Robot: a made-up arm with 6 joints.
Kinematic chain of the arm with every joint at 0, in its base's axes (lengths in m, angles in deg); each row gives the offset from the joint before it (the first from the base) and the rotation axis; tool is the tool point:
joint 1: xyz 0 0 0.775 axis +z
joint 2: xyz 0.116 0 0 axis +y
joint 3: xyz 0 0 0.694 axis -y
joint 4: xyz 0 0 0.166 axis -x
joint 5: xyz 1.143 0 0 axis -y
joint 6: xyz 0.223 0 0 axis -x
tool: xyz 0 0 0
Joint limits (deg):
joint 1: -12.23..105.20
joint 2: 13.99..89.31
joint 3: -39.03..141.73
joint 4: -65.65..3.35
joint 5: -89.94..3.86
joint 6: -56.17..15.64
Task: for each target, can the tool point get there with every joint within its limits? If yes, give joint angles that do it. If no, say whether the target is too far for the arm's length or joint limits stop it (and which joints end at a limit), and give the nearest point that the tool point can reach.
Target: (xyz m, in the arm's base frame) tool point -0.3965 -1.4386 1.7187
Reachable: no: joint limits stop it (at a limit: joint 2, joint 3, joint 5) | nearest point -0.1847 -0.6702 2.4174 | short by 1.060 m
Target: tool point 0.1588 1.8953 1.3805
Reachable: yes | joints 84.11 37.70 35.16 -36.54 -15.98 -1.56
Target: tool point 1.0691 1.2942 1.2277
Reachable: yes | joints 47.26 22.78 12.64 -37.15 -43.73 -8.52
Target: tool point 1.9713 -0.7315 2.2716
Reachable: no: too far | nearest point 1.7203 -0.3869 2.0292 | short by 0.490 m
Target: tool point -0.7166 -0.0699 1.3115
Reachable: no: joint limits stop it (at a limit: joint 2, joint 3, joint 4, joint 5) | nearest point -0.5138 -0.0501 2.3072 | short by 1.016 m
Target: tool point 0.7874 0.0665 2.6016
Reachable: yes | joints 1.94 27.59 102.25 -12.15 -57.92 -18.63
